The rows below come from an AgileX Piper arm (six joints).
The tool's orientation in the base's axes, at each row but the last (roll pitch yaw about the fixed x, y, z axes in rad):
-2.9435, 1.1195, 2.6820
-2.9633, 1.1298, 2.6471
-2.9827, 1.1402, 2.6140
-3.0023, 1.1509, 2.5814
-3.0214, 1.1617, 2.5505
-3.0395, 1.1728, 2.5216
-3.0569, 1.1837, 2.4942
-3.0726, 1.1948, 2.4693
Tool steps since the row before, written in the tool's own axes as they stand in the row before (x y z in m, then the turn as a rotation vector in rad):
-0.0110, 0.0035, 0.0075, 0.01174, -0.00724, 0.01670
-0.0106, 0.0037, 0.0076, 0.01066, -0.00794, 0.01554
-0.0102, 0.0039, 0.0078, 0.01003, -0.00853, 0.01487
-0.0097, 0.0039, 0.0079, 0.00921, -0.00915, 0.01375
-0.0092, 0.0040, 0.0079, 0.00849, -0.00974, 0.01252
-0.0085, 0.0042, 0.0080, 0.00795, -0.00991, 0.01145
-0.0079, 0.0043, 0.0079, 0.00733, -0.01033, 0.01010
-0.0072, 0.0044, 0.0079, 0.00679, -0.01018, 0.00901
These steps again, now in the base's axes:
0.0117, -0.0036, 0.0064, 0.00286, -0.01300, -0.01708
0.0115, -0.0036, 0.0061, 0.00203, -0.01310, -0.01557
0.0115, -0.0037, 0.0058, 0.00143, -0.01330, -0.01468
0.0113, -0.0038, 0.0054, 0.00054, -0.01329, -0.01344
0.0111, -0.0038, 0.0051, -0.00045, -0.01315, -0.01227
0.0109, -0.0037, 0.0046, -0.00113, -0.01274, -0.01135
0.0106, -0.0035, 0.0042, -0.00214, -0.01236, -0.01026
0.0104, -0.0034, 0.0037, -0.00263, -0.01168, -0.00936

